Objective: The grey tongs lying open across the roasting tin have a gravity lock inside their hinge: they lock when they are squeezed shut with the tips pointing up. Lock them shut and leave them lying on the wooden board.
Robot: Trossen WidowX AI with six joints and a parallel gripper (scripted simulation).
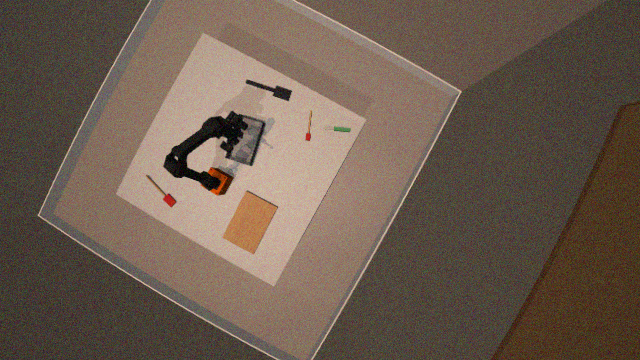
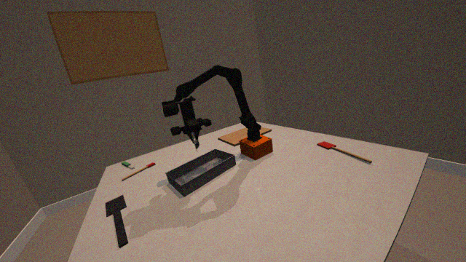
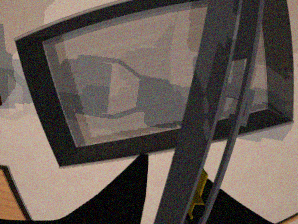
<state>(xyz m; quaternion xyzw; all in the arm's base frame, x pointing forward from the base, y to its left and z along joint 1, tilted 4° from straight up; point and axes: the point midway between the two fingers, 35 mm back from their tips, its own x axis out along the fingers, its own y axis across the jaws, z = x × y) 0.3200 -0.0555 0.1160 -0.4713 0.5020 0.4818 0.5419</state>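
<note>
Now: gripper tip 460 mm past the wooden board, 250 mm to the left of it and 150 mm above it. Also, from my gripper tip: red-tipped stick 300 mm to the right, 270 mm ahead, 150 mm below; black spatula 390 mm ahead, 150 mm below, 60 mm to the left; roasting tin 130 mm below, 30 mm to the left, 10 mm ahead.
</note>
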